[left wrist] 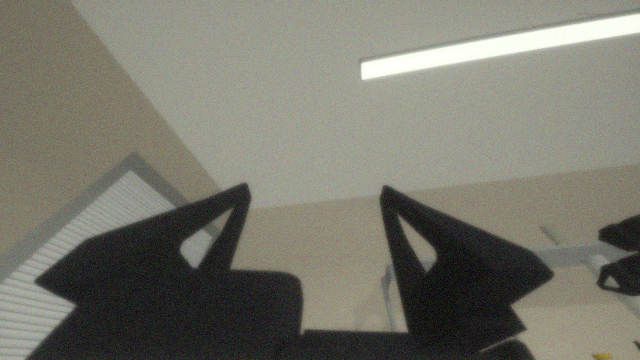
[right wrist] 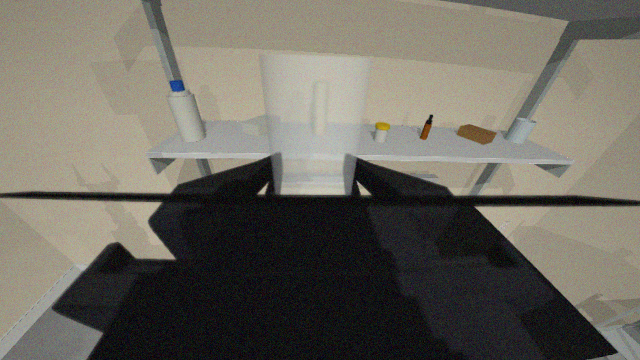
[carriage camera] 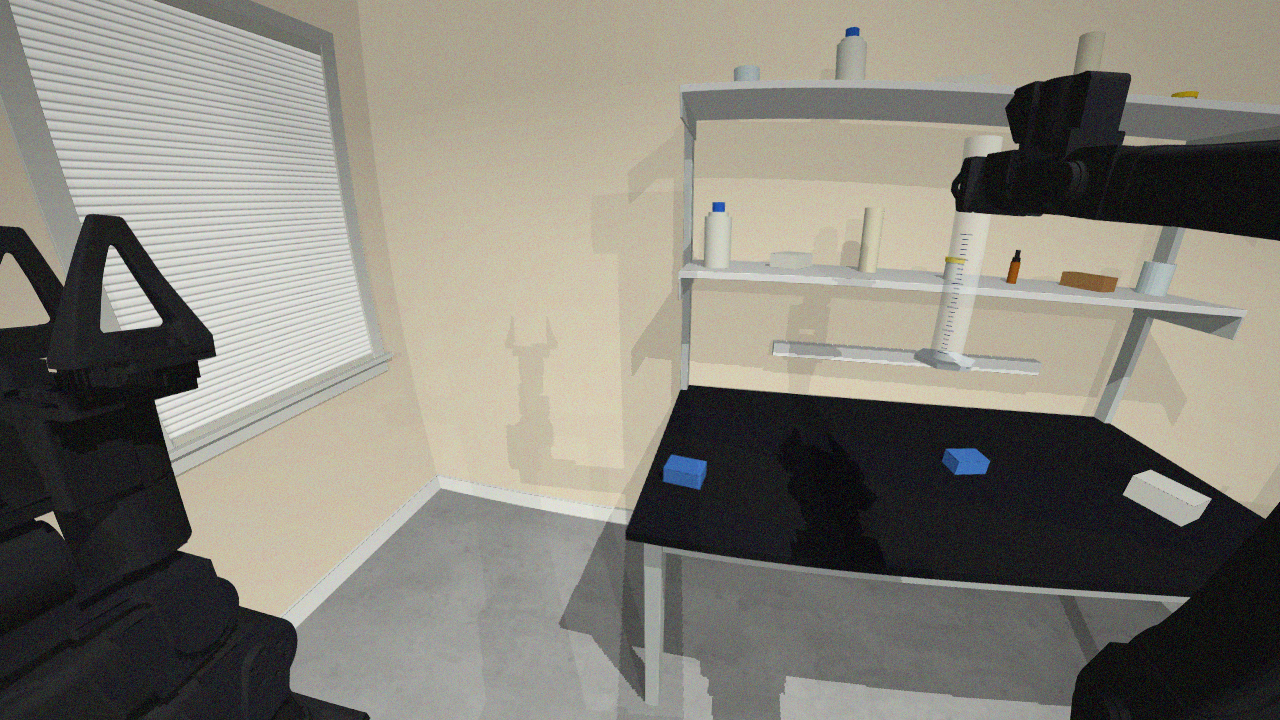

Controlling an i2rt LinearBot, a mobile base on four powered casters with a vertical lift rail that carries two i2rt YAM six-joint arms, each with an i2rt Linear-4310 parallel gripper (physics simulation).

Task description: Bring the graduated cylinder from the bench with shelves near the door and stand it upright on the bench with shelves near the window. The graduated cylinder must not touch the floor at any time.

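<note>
The graduated cylinder is tall, clear and roughly upright, with its foot showing higher in the picture than the black top of the bench with shelves. Whether the foot is over the bench top I cannot tell. My right gripper is shut on the cylinder's upper part. My left gripper is open and empty, raised at the left, well away from the cylinder. The right gripper's fingers also show at the right edge of the left wrist view.
Two blue blocks and a white block lie on the bench top. The middle shelf holds a blue-capped bottle and several small items. The upper shelf is above. A window is at left.
</note>
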